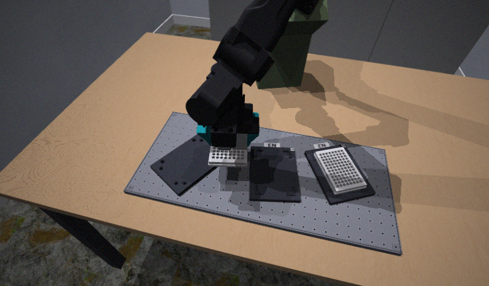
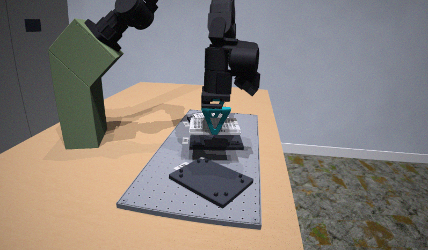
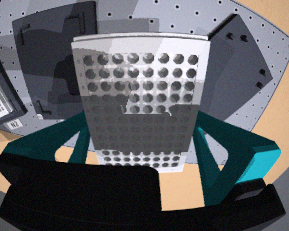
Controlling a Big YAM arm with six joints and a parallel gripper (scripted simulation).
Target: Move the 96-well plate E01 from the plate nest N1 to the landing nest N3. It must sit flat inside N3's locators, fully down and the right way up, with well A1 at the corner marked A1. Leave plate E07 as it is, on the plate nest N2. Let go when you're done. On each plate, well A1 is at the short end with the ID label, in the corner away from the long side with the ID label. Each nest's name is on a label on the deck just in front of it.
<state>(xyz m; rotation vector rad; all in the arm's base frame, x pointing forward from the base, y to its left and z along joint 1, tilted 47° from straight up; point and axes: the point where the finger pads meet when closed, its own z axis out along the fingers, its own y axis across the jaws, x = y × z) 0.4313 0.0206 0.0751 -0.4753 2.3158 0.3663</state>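
My gripper is now 100 mm to the right of the landing nest N3, 100 mm above it and 50 mm past it. The rest, counted from my hand: nest N1: 100 mm to the right, 100 mm below, 50 mm ahead; then N1 label: 100 mm below, 80 mm to the right, 40 mm behind; then plate E01: right at my hand.
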